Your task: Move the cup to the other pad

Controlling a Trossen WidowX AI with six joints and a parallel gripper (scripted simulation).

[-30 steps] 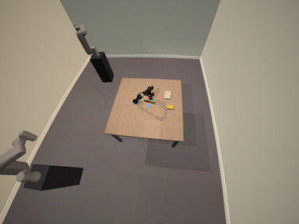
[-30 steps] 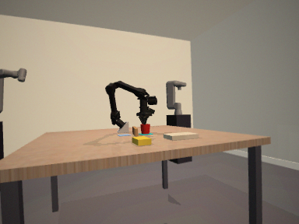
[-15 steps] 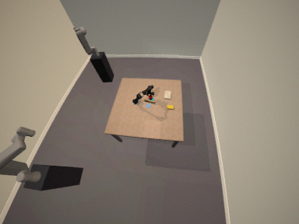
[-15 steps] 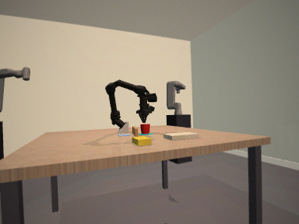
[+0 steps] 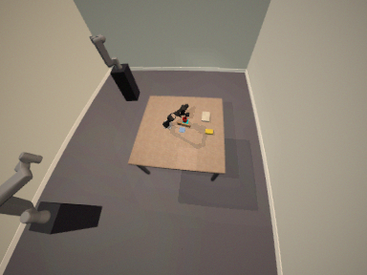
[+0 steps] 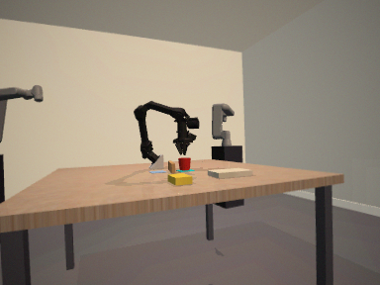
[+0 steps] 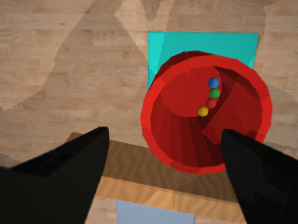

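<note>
Now: the cup 20 mm ahead of my gripper tip and 50 mm below it. Round my gripper tip: flat beige block (350 mm ahead, 80 mm to the left, 80 mm below); teal pad (30 mm ahead, 100 mm below); brown block (10 mm ahead, 80 mm to the right, 70 mm below).
</note>
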